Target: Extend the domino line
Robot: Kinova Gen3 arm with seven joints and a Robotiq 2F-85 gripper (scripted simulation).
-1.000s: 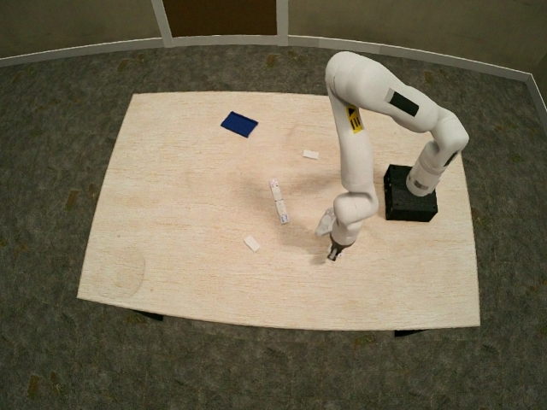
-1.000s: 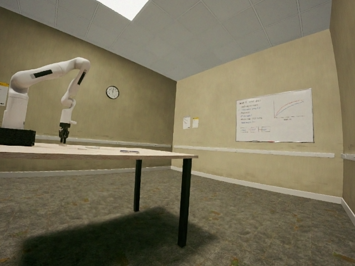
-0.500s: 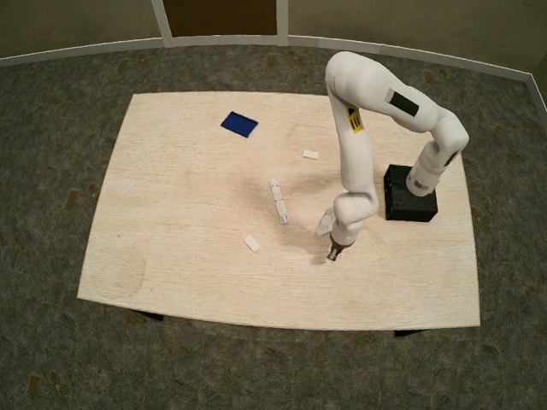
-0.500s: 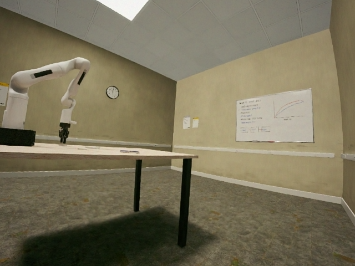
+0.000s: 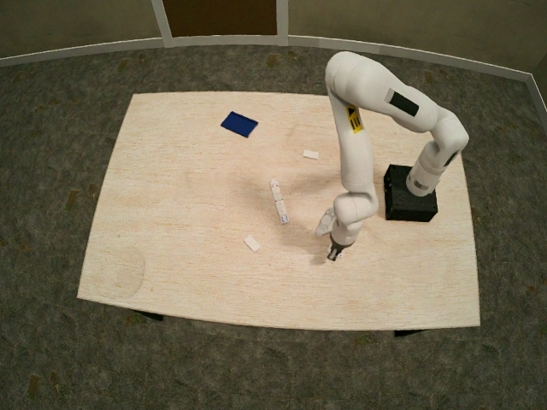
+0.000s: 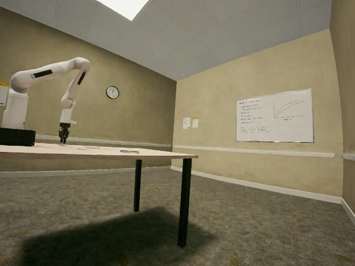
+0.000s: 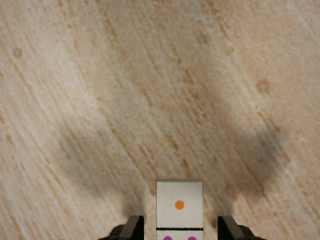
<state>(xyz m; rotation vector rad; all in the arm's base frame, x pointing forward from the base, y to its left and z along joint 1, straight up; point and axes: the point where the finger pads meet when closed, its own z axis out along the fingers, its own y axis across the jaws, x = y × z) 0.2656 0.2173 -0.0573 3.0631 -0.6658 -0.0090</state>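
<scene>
Right now the white domino is 3 cm below my hand.
</scene>
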